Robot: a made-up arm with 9 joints. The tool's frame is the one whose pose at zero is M. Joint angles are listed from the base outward.
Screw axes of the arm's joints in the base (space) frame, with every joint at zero. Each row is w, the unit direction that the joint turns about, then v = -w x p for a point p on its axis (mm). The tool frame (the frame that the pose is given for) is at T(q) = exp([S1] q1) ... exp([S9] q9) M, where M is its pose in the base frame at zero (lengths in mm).
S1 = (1, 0, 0, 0, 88, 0)
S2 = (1, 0, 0, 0, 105, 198)
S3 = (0, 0, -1, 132, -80, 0)
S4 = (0, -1, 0, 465, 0, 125)
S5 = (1, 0, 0, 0, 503, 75)
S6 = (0, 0, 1, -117, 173, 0)
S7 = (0, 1, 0, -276, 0, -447)
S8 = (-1, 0, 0, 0, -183, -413)
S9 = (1, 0, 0, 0, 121, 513)
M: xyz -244 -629 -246 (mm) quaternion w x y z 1 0 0 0
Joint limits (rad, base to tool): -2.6..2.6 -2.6..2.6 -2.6..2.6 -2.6..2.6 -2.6..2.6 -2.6..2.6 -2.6..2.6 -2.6..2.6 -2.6..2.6
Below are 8 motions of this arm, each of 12 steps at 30 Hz.
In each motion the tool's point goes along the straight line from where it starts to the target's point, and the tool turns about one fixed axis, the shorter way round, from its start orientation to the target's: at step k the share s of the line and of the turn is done. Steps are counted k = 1, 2, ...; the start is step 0. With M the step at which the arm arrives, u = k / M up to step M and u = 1 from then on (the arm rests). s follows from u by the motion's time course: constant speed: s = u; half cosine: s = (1 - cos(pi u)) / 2; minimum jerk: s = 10 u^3 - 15 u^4 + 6 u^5.
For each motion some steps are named. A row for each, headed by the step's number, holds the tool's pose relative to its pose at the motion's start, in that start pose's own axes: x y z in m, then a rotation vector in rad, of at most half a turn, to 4 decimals.
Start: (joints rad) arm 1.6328 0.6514 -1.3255 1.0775 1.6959 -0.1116 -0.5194 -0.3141 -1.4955
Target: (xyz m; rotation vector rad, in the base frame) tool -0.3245 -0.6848 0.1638 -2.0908 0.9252 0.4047
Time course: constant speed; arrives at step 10
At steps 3, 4, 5, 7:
3: 0.0967 0.0614 0.0586 0.0587 -0.1613 -0.0045
4: 0.1289 0.0819 0.0781 0.0783 -0.2151 -0.0060
5: 0.1611 0.1024 0.0976 0.0978 -0.2689 -0.0075
7: 0.2256 0.1433 0.1367 0.1370 -0.3764 -0.0104

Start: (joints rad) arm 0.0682 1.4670 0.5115 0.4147 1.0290 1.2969 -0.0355 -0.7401 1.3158
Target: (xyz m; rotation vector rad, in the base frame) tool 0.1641 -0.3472 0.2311 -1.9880 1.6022 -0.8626
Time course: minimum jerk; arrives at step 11
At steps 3, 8, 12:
3: -0.0059 0.0260 0.0242 -0.0715 -0.0169 0.0370
8: -0.0396 0.1755 0.1633 -0.4832 -0.1143 0.2498
12: -0.0455 0.2014 0.1874 -0.5547 -0.1312 0.2867

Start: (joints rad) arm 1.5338 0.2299 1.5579 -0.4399 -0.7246 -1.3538 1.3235 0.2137 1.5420
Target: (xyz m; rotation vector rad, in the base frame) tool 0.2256 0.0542 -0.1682 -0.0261 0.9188 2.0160
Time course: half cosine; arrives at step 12
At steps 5, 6, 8, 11, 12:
5: -0.1308 0.1528 -0.1783 0.5972 0.2841 -0.1010
6: -0.1765 0.2062 -0.2406 0.8058 0.3833 -0.1362
8: -0.2648 0.3092 -0.3609 1.2087 0.5750 -0.2043
11: -0.3470 0.4053 -0.4731 1.5841 0.7536 -0.2678
12: -0.3530 0.4123 -0.4813 1.6116 0.7666 -0.2724

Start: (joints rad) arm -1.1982 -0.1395 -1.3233 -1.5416 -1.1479 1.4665 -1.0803 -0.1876 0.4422
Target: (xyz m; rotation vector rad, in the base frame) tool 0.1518 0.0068 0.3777 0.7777 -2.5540 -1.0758
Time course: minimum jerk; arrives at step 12
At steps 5, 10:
5: -0.0518 0.0292 0.0761 -0.3803 0.1330 -0.1900
10: -0.1441 0.0812 0.2119 -1.0581 0.3700 -0.5287

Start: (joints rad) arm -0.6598 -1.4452 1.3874 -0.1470 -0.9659 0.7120 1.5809 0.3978 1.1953
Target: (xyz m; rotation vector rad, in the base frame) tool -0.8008 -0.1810 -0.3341 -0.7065 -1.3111 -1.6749
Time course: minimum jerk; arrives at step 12
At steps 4, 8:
4: 0.0548 0.1001 -0.0169 0.1482 -0.1031 0.0958
8: 0.2062 0.3767 -0.0637 0.5579 -0.3880 0.3608

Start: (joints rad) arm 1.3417 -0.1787 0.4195 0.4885 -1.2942 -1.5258 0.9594 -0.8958 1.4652
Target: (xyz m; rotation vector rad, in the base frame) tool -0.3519 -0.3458 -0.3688 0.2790 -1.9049 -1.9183
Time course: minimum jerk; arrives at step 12
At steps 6, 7, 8, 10, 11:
6: 0.0999 0.0263 0.0457 -0.2367 -0.0934 0.4512
7: 0.1305 0.0344 0.0597 -0.3093 -0.1221 0.5896
8: 0.1578 0.0416 0.0722 -0.3741 -0.1476 0.7129
10: 0.1927 0.0508 0.0882 -0.4566 -0.1802 0.8703
11: 0.1987 0.0524 0.0909 -0.4710 -0.1859 0.8977

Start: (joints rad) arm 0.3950 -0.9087 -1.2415 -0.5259 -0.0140 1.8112 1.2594 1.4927 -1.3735
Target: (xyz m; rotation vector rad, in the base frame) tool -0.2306 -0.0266 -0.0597 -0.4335 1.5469 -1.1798
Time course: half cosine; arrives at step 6
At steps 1, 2, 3, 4, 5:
1: -0.0022 0.0010 0.0039 -0.0007 -0.0064 0.0040
2: -0.0081 0.0036 0.0147 -0.0026 -0.0240 0.0150
3: -0.0161 0.0073 0.0294 -0.0052 -0.0481 0.0300
4: -0.0242 0.0109 0.0441 -0.0078 -0.0721 0.0450
5: -0.0301 0.0135 0.0548 -0.0098 -0.0897 0.0560

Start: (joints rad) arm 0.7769 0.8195 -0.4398 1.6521 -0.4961 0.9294 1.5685 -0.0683 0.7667
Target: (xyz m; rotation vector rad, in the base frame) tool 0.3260 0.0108 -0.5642 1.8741 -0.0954 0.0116
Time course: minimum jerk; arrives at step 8
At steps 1, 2, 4, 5, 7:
1: 0.0011 0.0030 -0.0025 0.0055 0.0004 0.0018
2: 0.0074 0.0195 -0.0161 0.0352 0.0028 0.0116
4: 0.0355 0.0940 -0.0778 0.1701 0.0134 0.0560
5: 0.0515 0.1363 -0.1128 0.2465 0.0194 0.0812
7: 0.0699 0.1851 -0.1531 0.3346 0.0264 0.1103

